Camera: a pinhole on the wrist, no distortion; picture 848 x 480 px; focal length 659.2 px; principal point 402.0 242.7 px. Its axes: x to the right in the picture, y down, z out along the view. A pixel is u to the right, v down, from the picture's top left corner.
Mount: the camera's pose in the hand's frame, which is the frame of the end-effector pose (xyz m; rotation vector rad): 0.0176 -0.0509 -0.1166 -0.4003 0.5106 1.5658
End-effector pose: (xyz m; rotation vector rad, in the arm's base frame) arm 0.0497 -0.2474 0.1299 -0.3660 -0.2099 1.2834
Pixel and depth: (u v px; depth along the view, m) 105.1 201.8 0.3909
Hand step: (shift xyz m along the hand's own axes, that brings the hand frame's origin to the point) 0.0735 0.0162 0.3038
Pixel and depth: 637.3 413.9 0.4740
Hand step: -0.0900 0.3473 0.1969
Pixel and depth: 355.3 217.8 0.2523
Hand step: 0.0417 0.0724 0.1031
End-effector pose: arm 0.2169 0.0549 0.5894 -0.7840 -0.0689 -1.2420
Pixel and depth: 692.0 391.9 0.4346
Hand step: -0.0688 0.3447 0.1501
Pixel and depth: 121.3 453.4 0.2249
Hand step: -0.0361 -0.0096 0.1290
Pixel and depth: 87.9 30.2 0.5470
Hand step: 0.2387 0.0341 0.4683
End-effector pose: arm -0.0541 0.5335 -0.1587 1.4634 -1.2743 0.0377
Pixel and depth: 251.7 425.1 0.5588
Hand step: -0.0987 0.1449 0.4316
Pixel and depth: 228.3 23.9 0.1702
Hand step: 0.0858 0.0059 0.0455
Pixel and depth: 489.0 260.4 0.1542
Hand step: 0.0205 0.0504 0.0015
